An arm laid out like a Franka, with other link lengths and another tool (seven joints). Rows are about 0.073 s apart.
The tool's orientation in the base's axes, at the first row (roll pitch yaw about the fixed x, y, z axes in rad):
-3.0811, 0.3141, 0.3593
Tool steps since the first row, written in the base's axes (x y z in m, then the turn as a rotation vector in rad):
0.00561, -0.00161, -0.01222, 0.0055, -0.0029, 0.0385
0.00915, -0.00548, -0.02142, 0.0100, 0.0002, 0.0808
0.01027, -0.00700, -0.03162, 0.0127, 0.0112, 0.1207
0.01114, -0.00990, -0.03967, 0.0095, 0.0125, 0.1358
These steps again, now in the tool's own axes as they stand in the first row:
0.00823, 0.00409, 0.00995, -0.0080, 0.0023, -0.0381
0.01293, 0.00944, 0.01778, -0.0160, -0.0015, -0.0798
0.01657, 0.01183, 0.02720, -0.0222, -0.0132, -0.1191
0.01886, 0.01531, 0.03472, -0.0293, -0.0164, -0.1325

